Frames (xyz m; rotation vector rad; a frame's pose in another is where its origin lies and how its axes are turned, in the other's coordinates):
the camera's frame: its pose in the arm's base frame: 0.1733 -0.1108 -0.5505 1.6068 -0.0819 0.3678
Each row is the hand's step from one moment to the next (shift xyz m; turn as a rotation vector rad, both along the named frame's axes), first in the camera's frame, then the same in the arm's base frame.
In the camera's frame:
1: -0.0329 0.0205 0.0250 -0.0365 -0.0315 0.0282
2: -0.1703 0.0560 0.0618 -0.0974 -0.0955 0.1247
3: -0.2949 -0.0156 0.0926 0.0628 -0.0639 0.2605
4: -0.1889 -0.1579 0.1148 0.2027 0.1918 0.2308
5: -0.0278 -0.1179 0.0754 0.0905 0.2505 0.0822
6: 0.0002 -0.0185 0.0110 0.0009 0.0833 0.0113
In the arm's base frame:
1: -0.0321 -0.0317 0.0097 -0.0206 -0.0315 -0.0413
2: -0.1647 -0.0940 0.0038 -0.0427 -0.1317 -0.1224
3: -0.2569 -0.1399 -0.1010 0.1249 -0.2403 -0.0502
4: -0.1137 -0.1328 -0.2079 0.1813 -0.2070 0.2354
5: 0.0200 -0.0697 -0.1229 0.0319 -0.0846 0.2637
6: 0.0073 -0.0094 -0.0180 -0.0199 -0.0174 0.0798

